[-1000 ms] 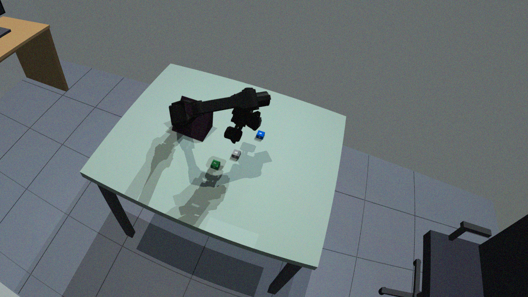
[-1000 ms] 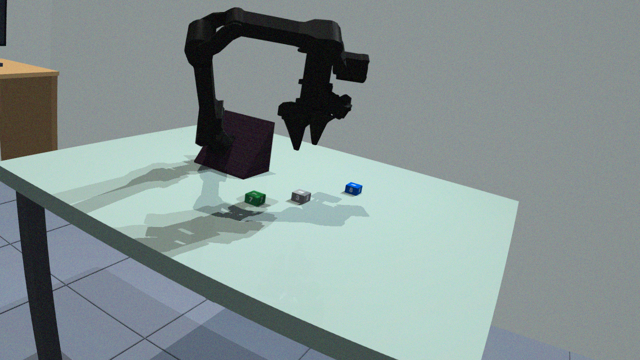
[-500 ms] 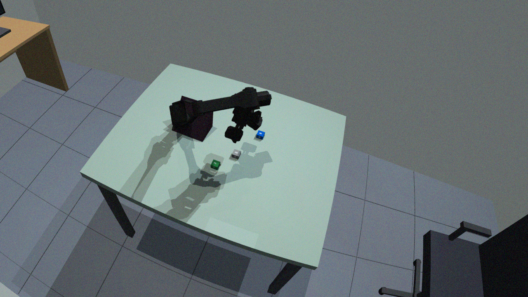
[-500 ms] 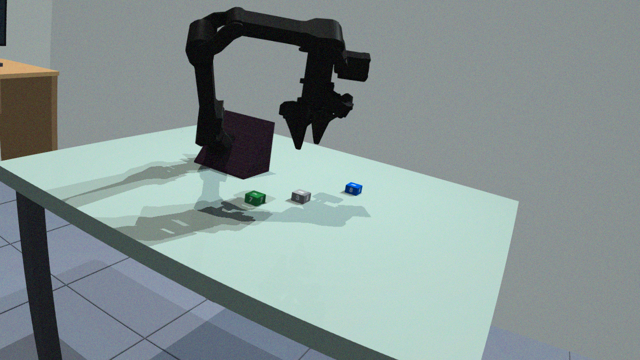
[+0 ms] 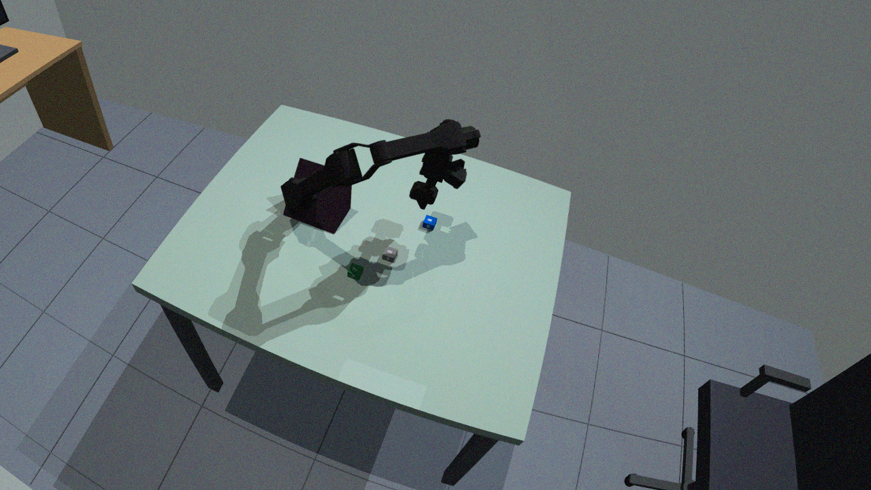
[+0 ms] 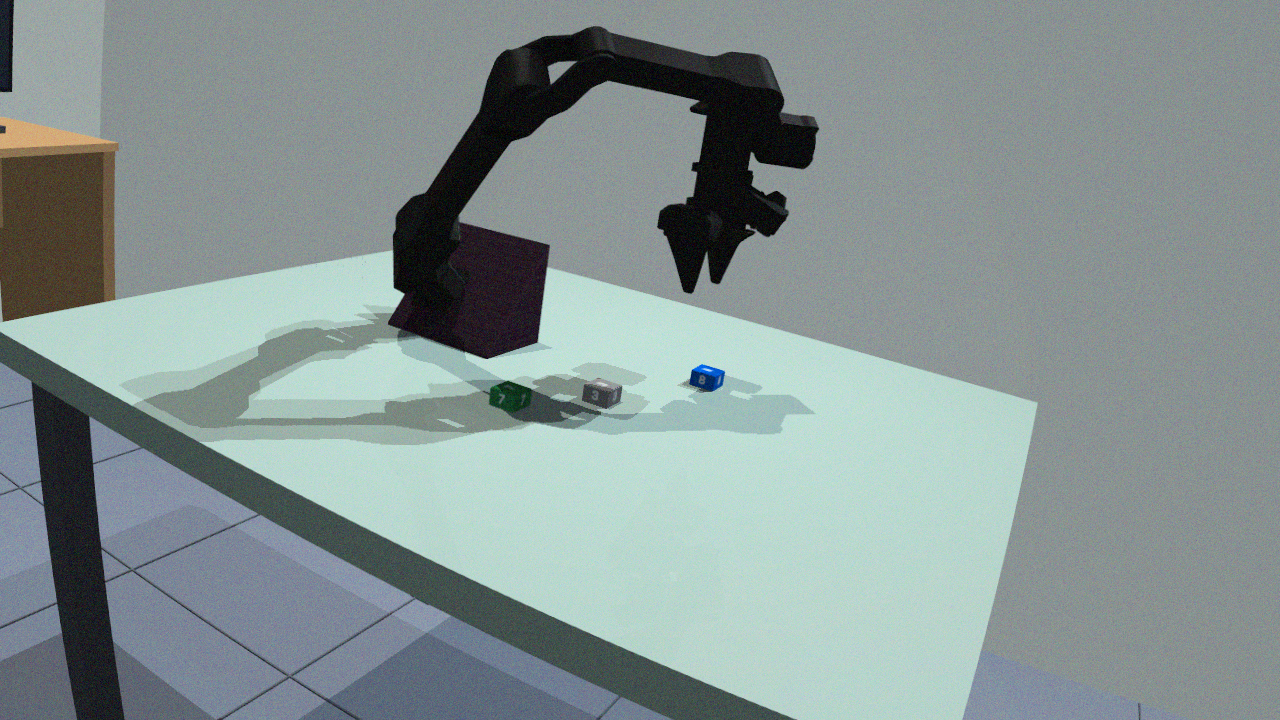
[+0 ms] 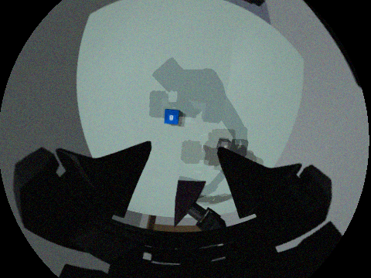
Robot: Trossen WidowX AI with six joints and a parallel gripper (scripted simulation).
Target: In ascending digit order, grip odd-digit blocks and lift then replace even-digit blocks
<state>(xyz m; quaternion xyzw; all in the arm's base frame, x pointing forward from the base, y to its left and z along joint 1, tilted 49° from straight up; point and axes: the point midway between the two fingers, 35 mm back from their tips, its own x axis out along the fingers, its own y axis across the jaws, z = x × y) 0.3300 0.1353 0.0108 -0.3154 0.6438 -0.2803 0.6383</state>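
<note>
Now: gripper tip 130 mm to the left of the grey block, 120 mm above it and 40 mm past it. The rest, counted from my gripper tip: green block (220 mm to the right, 120 mm below, 100 mm behind); then blue block (120 mm below, 30 mm to the left, 10 mm ahead).
</note>
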